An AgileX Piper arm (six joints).
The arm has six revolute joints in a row. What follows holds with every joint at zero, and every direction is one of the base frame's. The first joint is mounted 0.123 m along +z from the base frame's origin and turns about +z. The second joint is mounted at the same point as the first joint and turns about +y. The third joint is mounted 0.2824 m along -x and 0.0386 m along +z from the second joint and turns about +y. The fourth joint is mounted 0.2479 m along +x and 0.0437 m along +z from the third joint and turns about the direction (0.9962, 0, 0.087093). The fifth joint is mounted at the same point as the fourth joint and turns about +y. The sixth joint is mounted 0.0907 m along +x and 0.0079 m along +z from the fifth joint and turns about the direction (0.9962, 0, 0.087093). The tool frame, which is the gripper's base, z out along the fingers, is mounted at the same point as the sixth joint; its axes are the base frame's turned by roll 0, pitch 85.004 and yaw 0 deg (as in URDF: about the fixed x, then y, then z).
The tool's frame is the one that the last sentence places.
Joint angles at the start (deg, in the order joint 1, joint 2, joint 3, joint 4, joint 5, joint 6):
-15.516, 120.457, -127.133, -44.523, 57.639, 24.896
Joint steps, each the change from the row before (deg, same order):
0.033, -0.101, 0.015, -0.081, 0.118, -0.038
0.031, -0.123, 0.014, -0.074, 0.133, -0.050
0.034, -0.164, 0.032, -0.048, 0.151, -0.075
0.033, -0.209, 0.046, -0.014, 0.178, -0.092
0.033, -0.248, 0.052, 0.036, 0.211, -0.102
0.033, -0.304, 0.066, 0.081, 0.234, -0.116
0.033, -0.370, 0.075, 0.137, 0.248, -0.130
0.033, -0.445, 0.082, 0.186, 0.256, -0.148
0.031, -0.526, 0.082, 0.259, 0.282, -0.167
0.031, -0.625, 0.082, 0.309, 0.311, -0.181
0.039, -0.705, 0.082, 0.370, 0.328, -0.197
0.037, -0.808, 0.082, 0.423, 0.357, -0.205
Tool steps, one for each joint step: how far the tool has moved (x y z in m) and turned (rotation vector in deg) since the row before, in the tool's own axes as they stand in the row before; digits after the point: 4 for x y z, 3 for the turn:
-0.0002, -0.0004, -0.0008, 0.089, -0.004, -0.046
-0.0003, -0.0006, -0.0009, 0.093, -0.005, -0.039
-0.0003, -0.0007, -0.0012, 0.079, 0.001, -0.038
-0.0004, -0.0009, -0.0014, 0.066, 0.013, -0.018
-0.0004, -0.0011, -0.0017, 0.042, 0.035, 0.018
-0.0005, -0.0013, -0.0020, 0.018, 0.038, 0.053
-0.0006, -0.0016, -0.0025, -0.019, 0.025, 0.102
-0.0008, -0.0019, -0.0030, -0.054, -0.004, 0.150
-0.0010, -0.0022, -0.0035, -0.098, -0.019, 0.216
-0.0012, -0.0027, -0.0042, -0.126, -0.055, 0.285
-0.0014, -0.0030, -0.0048, -0.177, -0.086, 0.341
-0.0016, -0.0035, -0.0055, -0.209, -0.124, 0.418

